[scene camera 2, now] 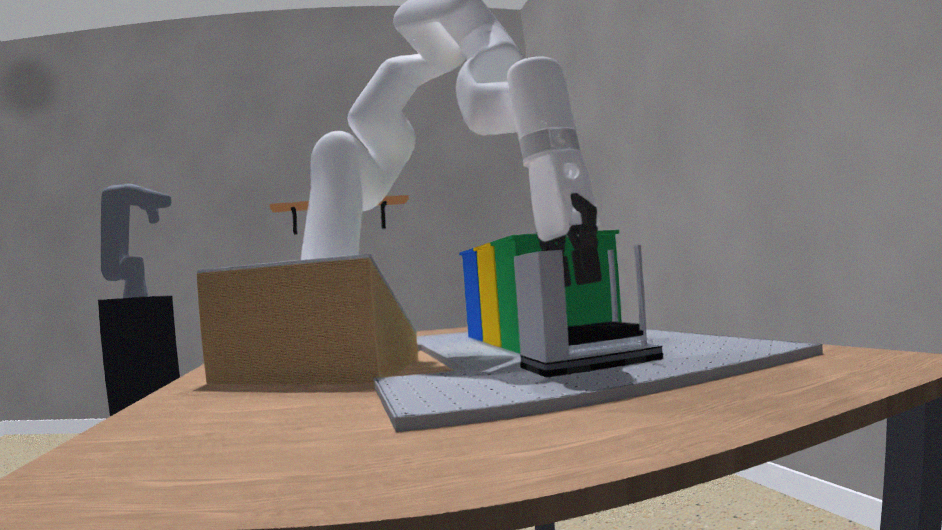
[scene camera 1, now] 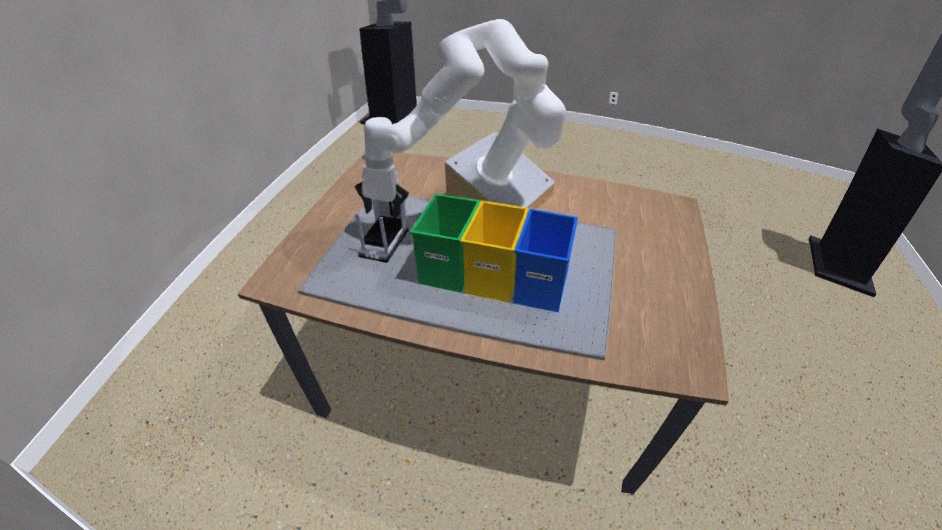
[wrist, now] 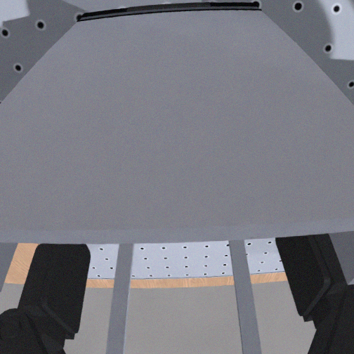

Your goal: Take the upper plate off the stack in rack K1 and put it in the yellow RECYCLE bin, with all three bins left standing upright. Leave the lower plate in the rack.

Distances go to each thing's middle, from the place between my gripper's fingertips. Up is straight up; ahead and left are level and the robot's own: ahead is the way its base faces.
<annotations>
Now: the black plate (scene camera 2: 581, 334) 10 mm ahead of my hand and 60 mm below it. Round my hand: green bin (scene camera 2: 590, 303) 20 mm ahead, 240 mm to the left, 10 mm below; yellow recycle bin (scene camera 1: 489, 241) 10 mm behind, 370 mm to the left, 10 mm below; pale plate (scene camera 2: 588, 348) 10 mm ahead, 70 mm below.
</annotations>
